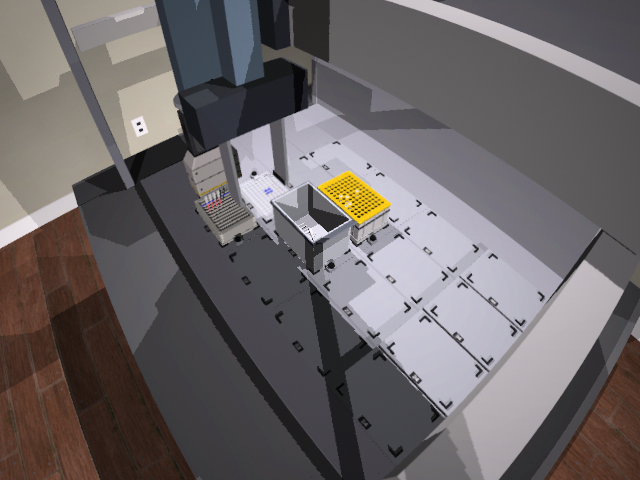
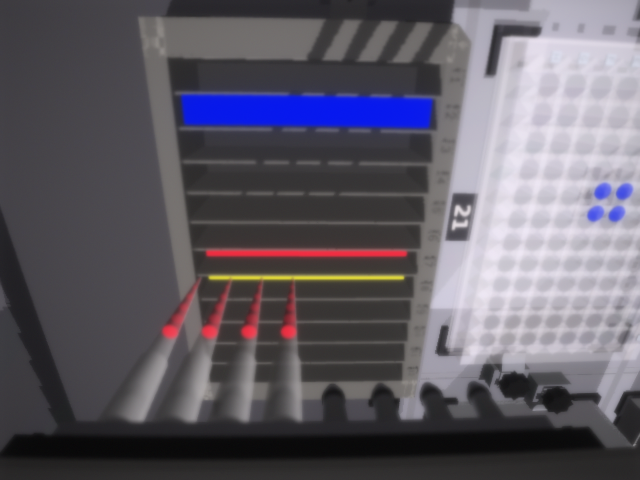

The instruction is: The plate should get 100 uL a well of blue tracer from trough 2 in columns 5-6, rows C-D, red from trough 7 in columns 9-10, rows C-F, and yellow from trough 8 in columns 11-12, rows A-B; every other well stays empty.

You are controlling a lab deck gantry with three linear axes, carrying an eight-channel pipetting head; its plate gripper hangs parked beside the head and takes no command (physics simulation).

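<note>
The pipetting head (image 1: 206,170) is over the trough reservoir (image 1: 235,235) (image 2: 232,38). Several left channels carry tips (image 1: 214,200) (image 2: 288,331) with red liquid inside; the others are bare. The tip ends show near the line between troughs 7 and 8; their exact height is unclear. Trough 2 shows blue liquid (image 2: 307,111), trough 7 a thin red strip (image 2: 307,253), trough 8 a thin yellow strip (image 2: 336,277). The plate (image 1: 253,200) (image 2: 509,93) has a two-by-two blue block (image 2: 616,213) in columns 5-6; its right edge is cut off. The parked gripper (image 1: 259,191) is open and empty.
A grey open bin (image 1: 289,232) with discarded tips stands beside the plate. The yellow tip rack (image 1: 382,203) stands beyond it, with a few pale tips among mostly dark holes. Clear panels and a post border the deck.
</note>
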